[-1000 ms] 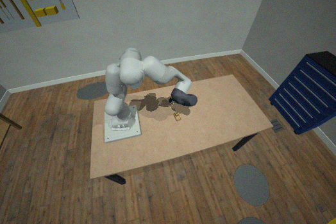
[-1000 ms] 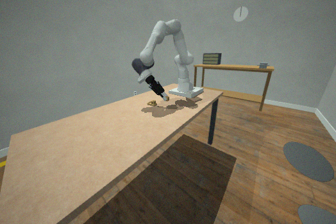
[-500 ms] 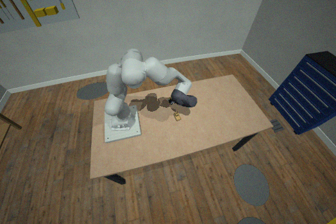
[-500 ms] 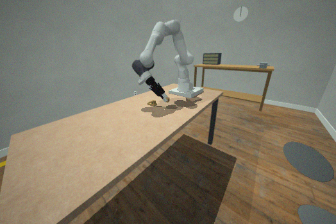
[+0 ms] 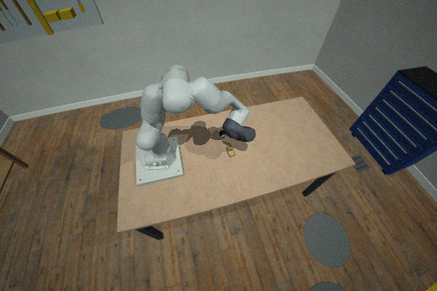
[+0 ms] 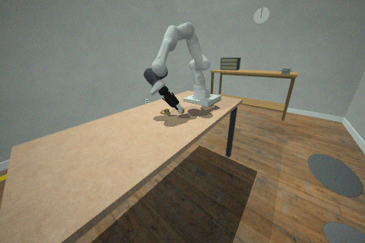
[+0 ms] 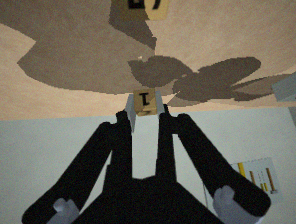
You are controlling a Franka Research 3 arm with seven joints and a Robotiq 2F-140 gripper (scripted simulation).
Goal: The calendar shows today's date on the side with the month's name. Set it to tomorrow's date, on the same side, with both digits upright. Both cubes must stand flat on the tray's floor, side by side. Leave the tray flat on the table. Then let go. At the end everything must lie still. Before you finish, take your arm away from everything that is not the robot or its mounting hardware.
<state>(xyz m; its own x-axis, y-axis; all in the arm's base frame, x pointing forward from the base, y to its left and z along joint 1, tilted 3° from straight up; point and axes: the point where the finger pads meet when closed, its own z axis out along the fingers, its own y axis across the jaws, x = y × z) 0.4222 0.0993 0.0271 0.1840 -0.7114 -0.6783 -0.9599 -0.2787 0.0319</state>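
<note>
My hand is 20 mm short of the wooden tray, 140 mm to the left of it and 60 mm above it. Also, from my hand: wooden digit cube 10 mm behind, 20 mm to the left, 20 mm below.
</note>
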